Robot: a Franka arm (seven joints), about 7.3 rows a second.
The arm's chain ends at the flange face. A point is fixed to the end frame.
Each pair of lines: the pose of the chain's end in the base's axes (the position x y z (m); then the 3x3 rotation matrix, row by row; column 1 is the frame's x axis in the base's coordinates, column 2 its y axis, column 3 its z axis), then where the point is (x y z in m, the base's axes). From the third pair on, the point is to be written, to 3 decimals.
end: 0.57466, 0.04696, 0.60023; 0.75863, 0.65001, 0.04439; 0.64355, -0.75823, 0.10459; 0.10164, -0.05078, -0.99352
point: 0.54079 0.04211 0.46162
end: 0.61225, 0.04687, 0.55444; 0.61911, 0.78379, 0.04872; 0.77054, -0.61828, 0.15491; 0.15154, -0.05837, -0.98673
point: 0.58344 0.04182 0.41470
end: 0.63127, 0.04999, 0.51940; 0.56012, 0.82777, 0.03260; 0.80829, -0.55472, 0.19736; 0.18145, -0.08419, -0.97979
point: 0.602 0.048 0.380
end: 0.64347, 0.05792, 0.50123; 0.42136, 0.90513, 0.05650; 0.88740, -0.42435, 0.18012; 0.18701, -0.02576, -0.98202
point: 0.623 0.049 0.360
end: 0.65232, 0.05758, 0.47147; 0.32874, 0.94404, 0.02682; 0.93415, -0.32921, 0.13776; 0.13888, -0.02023, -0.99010
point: 0.631 0.040 0.331
